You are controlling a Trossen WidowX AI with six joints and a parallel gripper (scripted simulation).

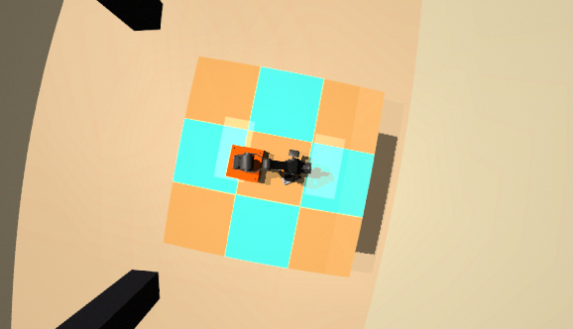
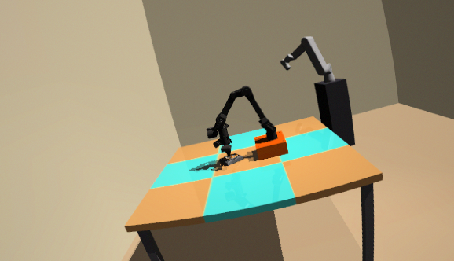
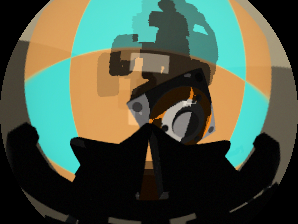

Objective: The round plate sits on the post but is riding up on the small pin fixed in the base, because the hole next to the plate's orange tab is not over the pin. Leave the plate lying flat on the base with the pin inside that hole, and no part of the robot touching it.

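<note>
Now: gripper tip 30 mm to the left of the round plate, 10 mm past it and 10 mm above it. From my gripper tip the other things lie so: grey base (50 mm to the right, 20 mm below, 10 mm behind).
</note>
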